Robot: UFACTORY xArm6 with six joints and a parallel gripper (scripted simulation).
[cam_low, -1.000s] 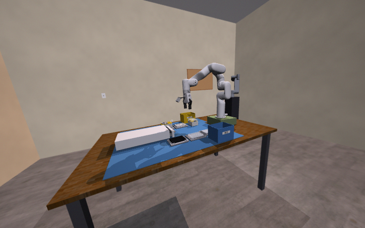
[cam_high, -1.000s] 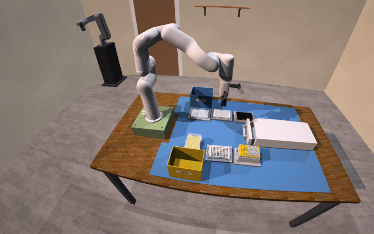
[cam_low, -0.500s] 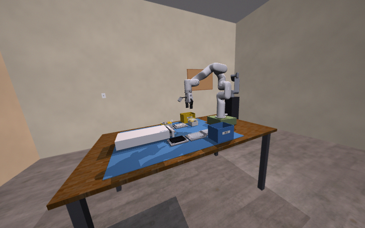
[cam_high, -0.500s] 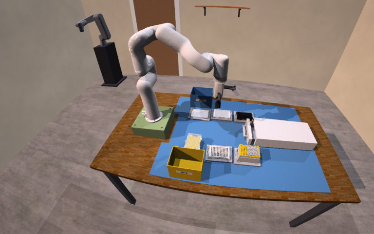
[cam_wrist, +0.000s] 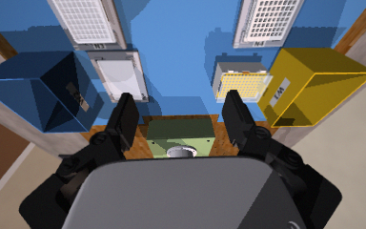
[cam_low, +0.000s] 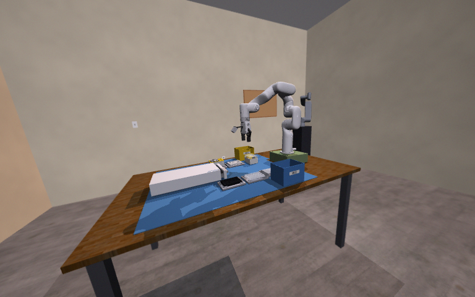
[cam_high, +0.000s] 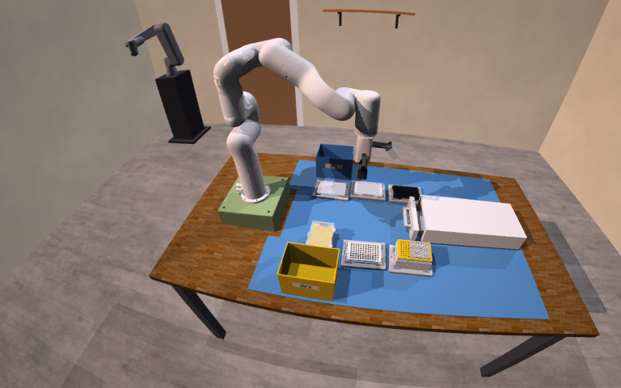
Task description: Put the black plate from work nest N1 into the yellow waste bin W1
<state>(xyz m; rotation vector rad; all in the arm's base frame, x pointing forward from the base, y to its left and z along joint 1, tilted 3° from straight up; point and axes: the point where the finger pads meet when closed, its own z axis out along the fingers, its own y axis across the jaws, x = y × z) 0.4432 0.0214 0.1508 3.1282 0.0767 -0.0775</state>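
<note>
Now: hand 21 cm short of the black plate, 19 cm to the right of it and 24 cm above it. Also, from my hand: yellow bin W1: 12 cm behind, 33 cm to the right, 22 cm below; then grey work nest: 21 cm ahead, 19 cm to the left, 25 cm below; then blue bin: 15 cm behind, 32 cm to the left, 22 cm below.
</note>
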